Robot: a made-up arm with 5 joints.
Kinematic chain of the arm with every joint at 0, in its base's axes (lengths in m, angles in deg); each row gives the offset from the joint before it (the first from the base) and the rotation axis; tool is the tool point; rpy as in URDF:
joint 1: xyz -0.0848 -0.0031 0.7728 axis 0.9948 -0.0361 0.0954
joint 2: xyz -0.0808 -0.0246 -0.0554 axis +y
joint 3: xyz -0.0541 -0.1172 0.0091 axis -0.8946 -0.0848 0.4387
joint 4: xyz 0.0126 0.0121 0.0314 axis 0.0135 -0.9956 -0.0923
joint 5: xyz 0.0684 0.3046 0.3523 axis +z
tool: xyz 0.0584 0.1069 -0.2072 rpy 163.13 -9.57 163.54
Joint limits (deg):
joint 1: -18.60..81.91
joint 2: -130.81..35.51
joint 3: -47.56..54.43
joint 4: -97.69..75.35
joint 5: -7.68..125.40
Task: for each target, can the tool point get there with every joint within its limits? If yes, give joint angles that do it. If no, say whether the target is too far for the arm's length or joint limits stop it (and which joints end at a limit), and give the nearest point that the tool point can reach.
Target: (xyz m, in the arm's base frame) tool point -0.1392 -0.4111 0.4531
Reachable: no: joint limits stop it (at a limit: joint 1, joint 3, joint 5) | nearest point -0.1729 -0.2997 0.7312 | short by 0.301 m
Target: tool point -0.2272 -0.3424 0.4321
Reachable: no: joint limits stop it (at a limit: joint 1, joint 3, joint 4, joint 5) | nearest point -0.2130 -0.0960 0.4021 | short by 0.249 m
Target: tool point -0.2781 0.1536 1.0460
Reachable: yes | joints 44.00 -8.92 8.43 33.43 23.71
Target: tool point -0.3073 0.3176 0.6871
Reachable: yes | joints -10.18 -35.04 16.02 40.43 20.64
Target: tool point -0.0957 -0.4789 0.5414
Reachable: no: joint limits stop it (at a limit: joint 1, joint 3, joint 5) | nearest point -0.1289 -0.4112 0.7782 | short by 0.248 m
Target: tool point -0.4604 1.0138 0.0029
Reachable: no: too far | nearest point -0.2616 0.3571 0.4971 | short by 0.846 m
